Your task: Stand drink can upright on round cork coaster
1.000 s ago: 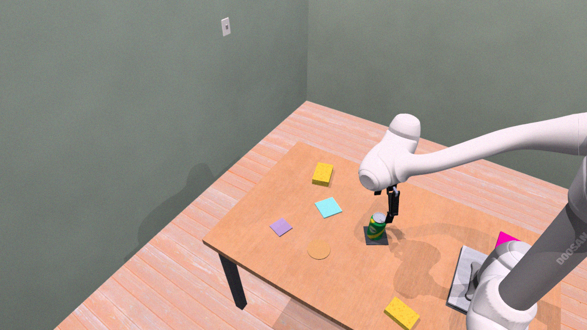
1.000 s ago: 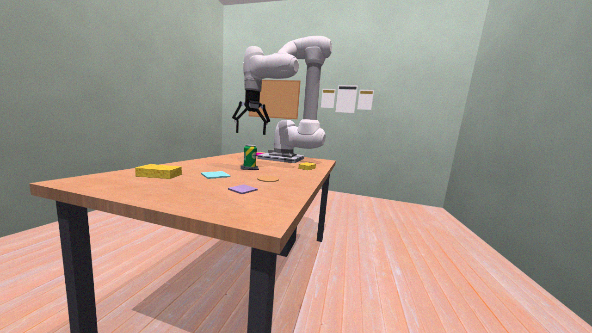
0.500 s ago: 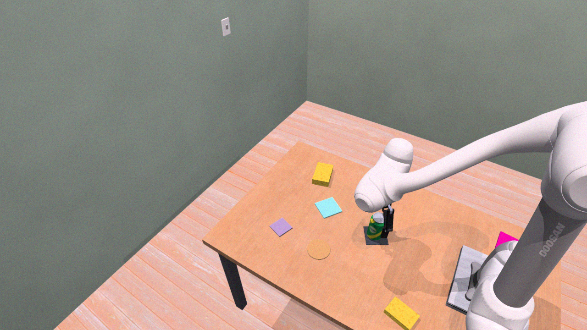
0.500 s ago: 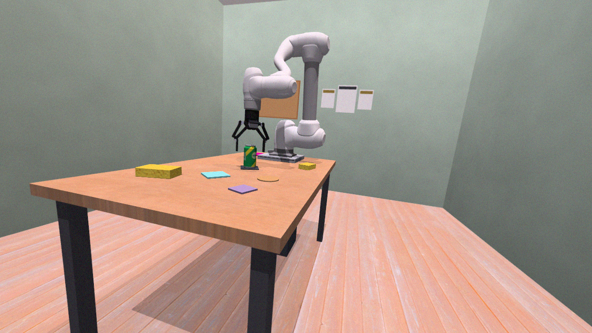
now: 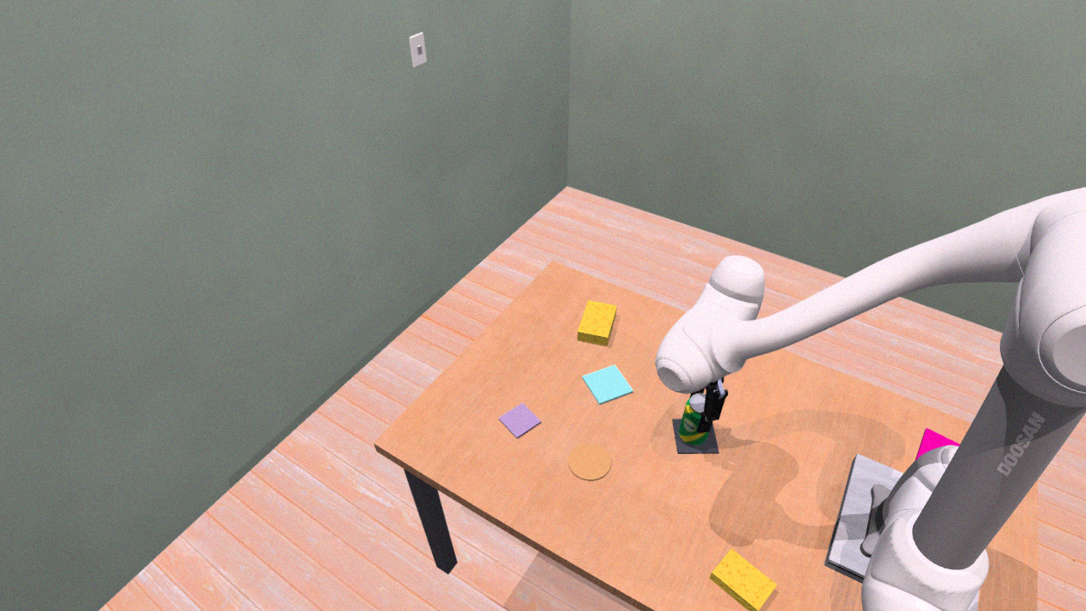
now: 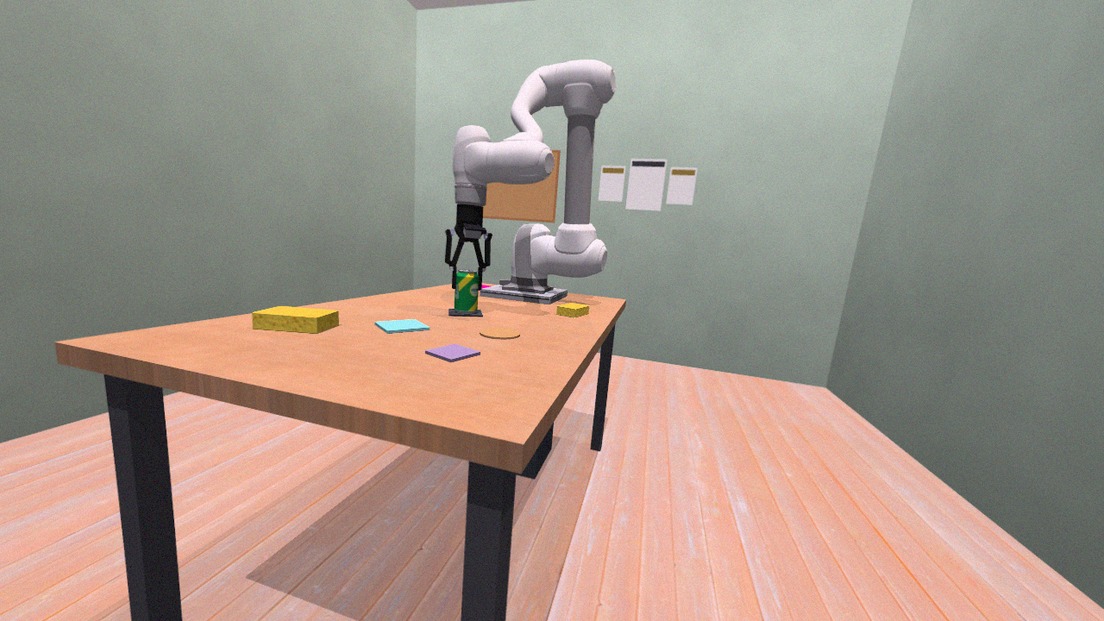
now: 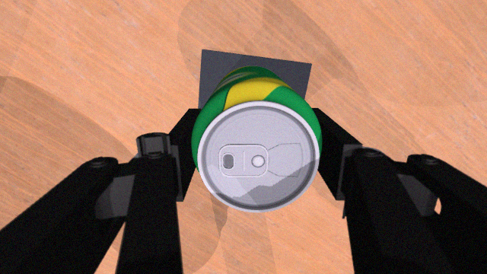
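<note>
Right now my hand is 40 mm above the drink can. The rest, counted from my hand: round cork coaster: 190 mm ahead, 180 mm to the left, 100 mm below; then dark grey square coaster: 100 mm below; then cyan square: 250 mm ahead, 40 mm to the right, 100 mm below.
</note>
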